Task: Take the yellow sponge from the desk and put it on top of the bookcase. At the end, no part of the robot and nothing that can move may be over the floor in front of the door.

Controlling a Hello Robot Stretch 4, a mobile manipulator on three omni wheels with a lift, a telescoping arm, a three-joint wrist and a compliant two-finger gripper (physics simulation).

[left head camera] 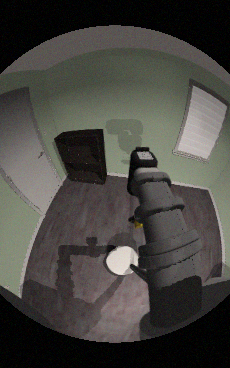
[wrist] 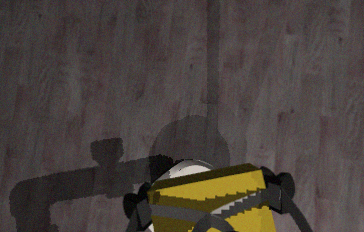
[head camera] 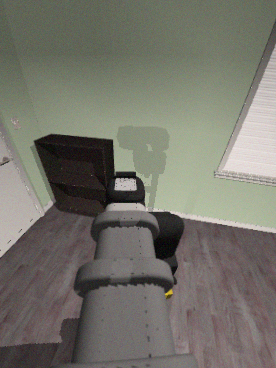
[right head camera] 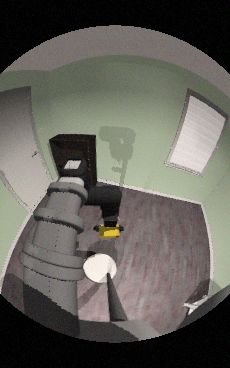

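Observation:
My gripper is shut on the yellow sponge, with a fingertip at each end of it. In the head camera view a small corner of the sponge shows beside the arm, and part of it shows in the left head camera view. The dark bookcase stands against the far wall, beyond the arm and apart from the sponge. The arm hides part of the bookcase in the head camera and right head camera views. The desk is not identifiable in these views.
A door is in the left wall, near the bookcase. A window is to the right. The round white base part shows below the gripper. A white furniture piece shows at lower right.

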